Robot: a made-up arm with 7 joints. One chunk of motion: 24 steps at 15 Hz.
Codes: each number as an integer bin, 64 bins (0 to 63) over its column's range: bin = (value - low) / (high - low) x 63, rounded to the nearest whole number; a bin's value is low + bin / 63 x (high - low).
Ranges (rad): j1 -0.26..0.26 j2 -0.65..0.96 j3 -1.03..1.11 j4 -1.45..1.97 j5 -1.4..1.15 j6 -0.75..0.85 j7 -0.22..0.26
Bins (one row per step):
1: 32 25 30 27 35 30 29
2: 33 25 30 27 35 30 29
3: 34 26 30 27 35 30 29
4: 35 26 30 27 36 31 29
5: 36 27 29 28 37 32 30
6: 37 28 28 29 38 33 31
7: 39 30 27 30 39 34 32
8: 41 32 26 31 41 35 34
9: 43 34 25 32 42 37 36
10: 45 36 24 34 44 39 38
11: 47 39 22 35 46 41 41
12: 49 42 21 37 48 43 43
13: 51 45 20 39 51 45 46
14: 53 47 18 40 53 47 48
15: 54 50 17 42 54 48 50
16: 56 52 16 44 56 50 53
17: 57 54 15 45 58 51 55
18: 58 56 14 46 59 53 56
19: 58 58 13 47 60 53 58
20: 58 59 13 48 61 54 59
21: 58 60 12 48 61 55 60
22: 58 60 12 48 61 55 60
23: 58 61 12 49 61 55 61
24: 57 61 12 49 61 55 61
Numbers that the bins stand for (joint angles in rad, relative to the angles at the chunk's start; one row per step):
1: 0.0041 -0.0111 -0.0110 0.0157 0.0167 0.0119 0.0010
2: 0.0124 -0.0111 -0.0110 0.0157 0.0167 0.0119 0.0010
3: 0.0206 0.0144 -0.0110 0.0157 0.0167 0.0119 0.0010
4: 0.0289 0.0144 -0.0110 0.0157 0.0571 0.0373 0.0010
5: 0.0371 0.0400 -0.0449 0.0700 0.0976 0.0627 0.0086
6: 0.0454 0.0656 -0.0789 0.1243 0.1381 0.0881 0.0162
7: 0.0619 0.1167 -0.1129 0.1786 0.1786 0.1135 0.0238
8: 0.0784 0.1678 -0.1468 0.2329 0.2595 0.1389 0.0390
9: 0.0949 0.2189 -0.1808 0.2871 0.3000 0.1897 0.0543
10: 0.1114 0.2700 -0.2148 0.3957 0.3810 0.2405 0.0695
11: 0.1279 0.3467 -0.2827 0.4500 0.4619 0.2913 0.0924
12: 0.1444 0.4233 -0.3167 0.5586 0.5429 0.3421 0.1076
13: 0.1610 0.5000 -0.3506 0.6671 0.6643 0.3929 0.1305
14: 0.1775 0.5511 -0.4186 0.7214 0.7452 0.4437 0.1457
15: 0.1857 0.6278 -0.4525 0.8300 0.7857 0.4690 0.1610
16: 0.2022 0.6789 -0.4865 0.9386 0.8667 0.5198 0.1838
17: 0.2105 0.7300 -0.5205 0.9929 0.9476 0.5452 0.1990
18: 0.2187 0.7811 -0.5544 1.0471 0.9881 0.5960 0.2067
19: 0.2187 0.8322 -0.5884 1.1014 1.0286 0.5960 0.2219
20: 0.2187 0.8578 -0.5884 1.1557 1.0690 0.6214 0.2295
21: 0.2187 0.8833 -0.6224 1.1557 1.0690 0.6468 0.2371
22: 0.2187 0.8833 -0.6224 1.1557 1.0690 0.6468 0.2371
23: 0.2187 0.9089 -0.6224 1.2100 1.0690 0.6468 0.2448
24: 0.2105 0.9089 -0.6224 1.2100 1.0690 0.6468 0.2448

